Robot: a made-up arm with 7 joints. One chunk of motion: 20 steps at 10 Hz.
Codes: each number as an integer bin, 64 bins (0 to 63) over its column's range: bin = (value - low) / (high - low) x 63, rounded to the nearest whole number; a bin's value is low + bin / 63 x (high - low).
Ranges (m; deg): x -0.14..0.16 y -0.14..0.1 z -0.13..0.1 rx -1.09..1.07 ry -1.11..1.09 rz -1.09..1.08
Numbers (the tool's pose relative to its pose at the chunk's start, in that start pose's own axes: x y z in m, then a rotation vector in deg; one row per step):
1: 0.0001 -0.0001 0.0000 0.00 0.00 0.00
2: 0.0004 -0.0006 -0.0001 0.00 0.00 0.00
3: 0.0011 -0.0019 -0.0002 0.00 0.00 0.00
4: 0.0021 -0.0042 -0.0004 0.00 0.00 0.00
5: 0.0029 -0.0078 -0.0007 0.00 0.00 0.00
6: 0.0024 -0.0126 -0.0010 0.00 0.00 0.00
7: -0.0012 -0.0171 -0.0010 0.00 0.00 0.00
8: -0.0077 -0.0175 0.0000 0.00 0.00 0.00
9: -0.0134 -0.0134 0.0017 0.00 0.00 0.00
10: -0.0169 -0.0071 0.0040 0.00 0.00 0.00
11: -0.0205 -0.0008 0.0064 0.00 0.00 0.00
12: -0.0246 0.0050 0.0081 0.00 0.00 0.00
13: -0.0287 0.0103 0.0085 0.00 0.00 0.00
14: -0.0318 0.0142 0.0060 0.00 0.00 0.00
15: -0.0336 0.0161 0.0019 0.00 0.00 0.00
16: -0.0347 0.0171 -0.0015 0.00 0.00 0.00
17: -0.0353 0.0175 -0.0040 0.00 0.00 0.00
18: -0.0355 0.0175 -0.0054 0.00 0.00 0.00
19: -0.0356 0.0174 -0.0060 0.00 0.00 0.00
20: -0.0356 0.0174 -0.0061 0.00 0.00 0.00
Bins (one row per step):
1: 29 37 36 32 32 32
2: 29 37 36 32 32 32
3: 30 36 36 32 32 32
4: 30 36 35 32 32 32
5: 30 35 35 32 32 32
6: 30 33 35 32 32 32
7: 29 32 35 32 32 32
8: 28 32 36 32 32 32
9: 27 33 36 32 32 32
10: 26 35 37 32 32 32
11: 25 37 37 32 32 32
12: 24 38 38 32 32 32
13: 23 39 38 32 32 32
14: 23 40 37 32 32 32
15: 22 41 36 32 32 32
16: 22 41 35 32 32 32
17: 22 41 35 32 32 32
18: 22 41 34 32 32 32
19: 22 41 34 32 32 32
20: 22 41 34 32 32 32

